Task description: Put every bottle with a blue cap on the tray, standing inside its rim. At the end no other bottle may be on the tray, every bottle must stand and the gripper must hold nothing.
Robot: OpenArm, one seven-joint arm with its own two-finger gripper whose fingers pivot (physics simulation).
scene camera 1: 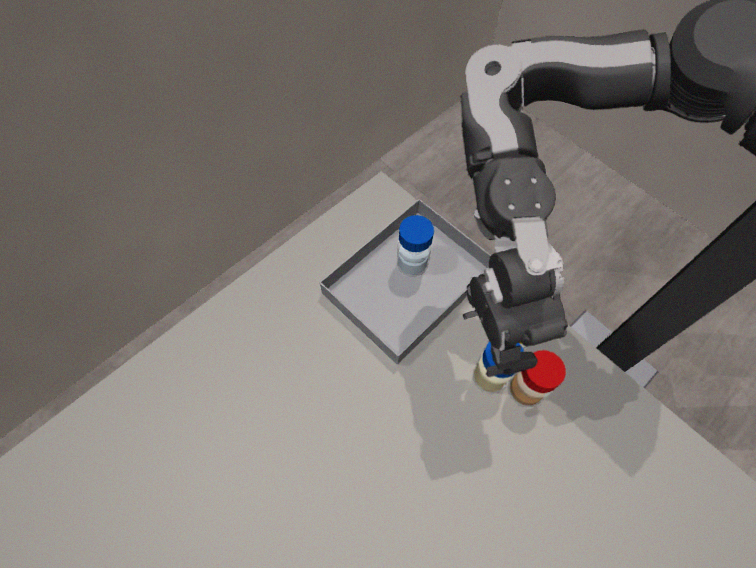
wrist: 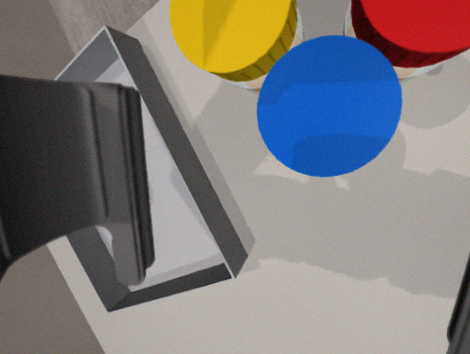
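A bottle with a blue cap [scene camera 1: 416, 233] stands inside the rim of the grey tray [scene camera 1: 378, 293] [wrist: 179, 145]. A second blue-capped bottle [scene camera 1: 488, 379] [wrist: 329, 106] stands on the table outside the tray. A red-capped bottle [scene camera 1: 543, 371] [wrist: 420, 25] and a yellow-capped bottle [wrist: 230, 30] stand close beside it; the gripper and arm hide the yellow one in the scene view. My gripper [scene camera 1: 510, 364] [wrist: 277, 200] is open and empty, above the second blue-capped bottle. In the wrist view its fingers are at the left and right edges, with the blue cap between them, above the fingertip level.
The pale table [scene camera 1: 213, 427] [wrist: 320, 320] carries the tray and the bottles. The tray's raised wall lies to the left of the bottle group. The red and yellow caps crowd the far side of the blue one in the wrist view. A dark post [scene camera 1: 678, 287] rises beyond the table edge.
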